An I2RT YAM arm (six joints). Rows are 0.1 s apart.
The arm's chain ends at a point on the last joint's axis. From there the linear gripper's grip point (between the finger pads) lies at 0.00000 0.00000 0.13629 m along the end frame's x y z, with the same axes.
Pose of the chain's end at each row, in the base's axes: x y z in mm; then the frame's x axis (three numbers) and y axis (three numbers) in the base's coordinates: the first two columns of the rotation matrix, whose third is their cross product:
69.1 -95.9 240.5 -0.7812 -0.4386 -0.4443 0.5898 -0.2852 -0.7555
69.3 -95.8 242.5 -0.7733 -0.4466 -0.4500 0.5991 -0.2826 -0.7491
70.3 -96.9 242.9 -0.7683 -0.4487 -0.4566 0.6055 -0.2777 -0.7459
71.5 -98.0 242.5 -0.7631 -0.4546 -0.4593 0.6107 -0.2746 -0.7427
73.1 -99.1 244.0 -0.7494 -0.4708 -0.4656 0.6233 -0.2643 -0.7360
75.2 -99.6 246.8 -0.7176 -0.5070 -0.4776 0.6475 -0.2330 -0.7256
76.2 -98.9 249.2 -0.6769 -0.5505 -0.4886 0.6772 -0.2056 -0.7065
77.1 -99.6 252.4 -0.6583 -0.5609 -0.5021 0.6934 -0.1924 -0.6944
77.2 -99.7 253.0 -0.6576 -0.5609 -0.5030 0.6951 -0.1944 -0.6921
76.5 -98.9 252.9 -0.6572 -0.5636 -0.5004 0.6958 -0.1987 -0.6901
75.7 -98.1 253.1 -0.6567 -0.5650 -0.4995 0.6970 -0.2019 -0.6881
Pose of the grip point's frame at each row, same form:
97.0 -212.1 306.1 -0.7812 -0.4386 -0.4443 0.5898 -0.2852 -0.7555
97.6 -211.5 308.7 -0.7733 -0.4466 -0.4500 0.5991 -0.2826 -0.7491
98.6 -212.7 309.0 -0.7683 -0.4487 -0.4566 0.6055 -0.2777 -0.7459
100.3 -213.5 308.9 -0.7631 -0.4546 -0.4593 0.6107 -0.2746 -0.7427
103.6 -213.8 311.0 -0.7494 -0.4708 -0.4656 0.6233 -0.2643 -0.7360
110.2 -212.7 314.3 -0.7176 -0.5070 -0.4776 0.6475 -0.2330 -0.7256
115.5 -209.2 319.0 -0.6769 -0.5505 -0.4886 0.6772 -0.2056 -0.7065
117.0 -209.4 322.7 -0.6583 -0.5609 -0.5021 0.6934 -0.1924 -0.6944
116.8 -209.4 323.6 -0.6576 -0.5609 -0.5030 0.6951 -0.1944 -0.6921
116.0 -208.2 324.1 -0.6572 -0.5636 -0.5004 0.6958 -0.1987 -0.6901
114.9 -207.1 324.8 -0.6567 -0.5650 -0.4995 0.6970 -0.2019 -0.6881

